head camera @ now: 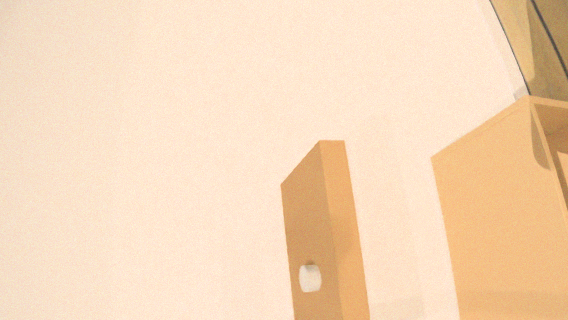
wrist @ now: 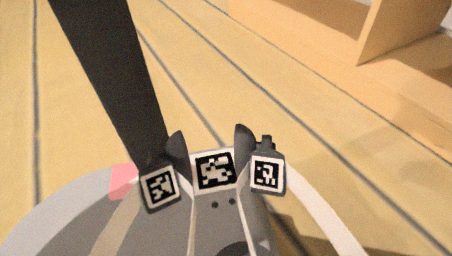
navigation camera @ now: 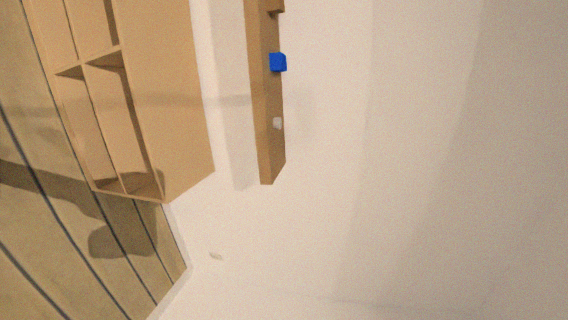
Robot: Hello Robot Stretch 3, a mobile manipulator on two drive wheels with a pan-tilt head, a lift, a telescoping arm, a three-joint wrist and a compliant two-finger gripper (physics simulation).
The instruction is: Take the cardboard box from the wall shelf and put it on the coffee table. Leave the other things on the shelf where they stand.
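Places are measured from the robot's base along level axes (x ahead, y left, z up), in centimetres.
Pixels of known places: gripper, fingertip midpoint: (wrist: pixel 211 146).
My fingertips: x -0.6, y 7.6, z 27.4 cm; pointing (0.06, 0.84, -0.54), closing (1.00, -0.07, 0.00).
Behind a point stands the place of what it marks.
The wall shelf (head camera: pixel 347 215) @(x 64.3, y 6.7, z 101.8 cm) (navigation camera: pixel 265 155) @(x 64.7, y 5.6, z 103.5 cm) is a long brown board, seen steeply tilted in the head and navigation views. Part of the brown cardboard box (navigation camera: pixel 275 8) @(x 55.7, y 56.8, z 108.4 cm) shows on it at the top edge of the navigation view, beyond a blue block (navigation camera: pixel 277 62) @(x 61.6, y 39.7, z 108.1 cm) and a small white object (navigation camera: pixel 277 122) @(x 67.9, y 18.6, z 106.9 cm) (head camera: pixel 310 278) @(x 68.0, y 18.1, z 107.0 cm). My gripper (wrist: pixel 211 146) @(x -0.6, y 7.6, z 27.4 cm) is open in the wrist view, with its two dark fingertips apart and bare floor seen between and beyond them. It is away from the cardboard box. The coffee table does not show in these views.
A light wooden cubby unit (head camera: pixel 485 210) @(x 71.5, y 8.8, z 61.0 cm) (navigation camera: pixel 167 100) @(x 57.7, y 27.9, z 61.0 cm) (wrist: pixel 372 80) @(x 40.7, y 35.3, z 7.1 cm) stands on the plank floor (wrist: pixel 190 65) @(x -0.8, y 64.1, z 0.1 cm) below the wall shelf, against the pale wall. A dark mast-like bar (wrist: pixel 107 65) crosses the upper left of the wrist view. A wall outlet (navigation camera: pixel 215 256) @(x 120.4, y -80.3, z 40.3 cm) is low on the wall.
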